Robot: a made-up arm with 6 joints.
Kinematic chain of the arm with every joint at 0, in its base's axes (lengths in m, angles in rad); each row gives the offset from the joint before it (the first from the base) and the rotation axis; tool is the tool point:
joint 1: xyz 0 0 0.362 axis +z
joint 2: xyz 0 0 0 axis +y
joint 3: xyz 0 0 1.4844 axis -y
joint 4: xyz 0 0 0 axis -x
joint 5: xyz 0.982 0 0 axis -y
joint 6: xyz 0 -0.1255 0 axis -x
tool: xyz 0 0 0
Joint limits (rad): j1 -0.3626..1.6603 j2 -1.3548..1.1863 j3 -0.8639..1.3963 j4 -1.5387..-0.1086 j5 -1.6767..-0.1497 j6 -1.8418..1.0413
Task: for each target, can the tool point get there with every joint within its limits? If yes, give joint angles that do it. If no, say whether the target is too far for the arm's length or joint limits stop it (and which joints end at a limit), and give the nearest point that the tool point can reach.
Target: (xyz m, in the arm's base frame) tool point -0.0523 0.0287 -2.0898
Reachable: no: joint limits stop it (at a limit: joint 1, joint 2, joint 4) | nearest point -0.0829 0.9690 0.0148 | short by 2.305 m
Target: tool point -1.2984 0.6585 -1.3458
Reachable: no: joint limits stop it (at a limit: joint 1, joint 2, joint 4) | nearest point -0.0962 1.1167 -0.0377 | short by 1.835 m
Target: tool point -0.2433 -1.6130 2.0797
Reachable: yes | joints 1.3459 -0.9903 1.0111 -0.2169 -0.9628 0.8193
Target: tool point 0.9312 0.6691 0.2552
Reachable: yes | joints 0.6741 0.9361 -0.5729 -1.0856 -1.2788 0.4503
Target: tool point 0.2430 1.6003 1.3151
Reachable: yes | joints 1.4805 0.4892 0.1982 -0.6789 -0.6035 0.7914
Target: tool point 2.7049 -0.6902 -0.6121
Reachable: no: too far | nearest point 1.9845 -0.5064 0.1919 | short by 1.095 m
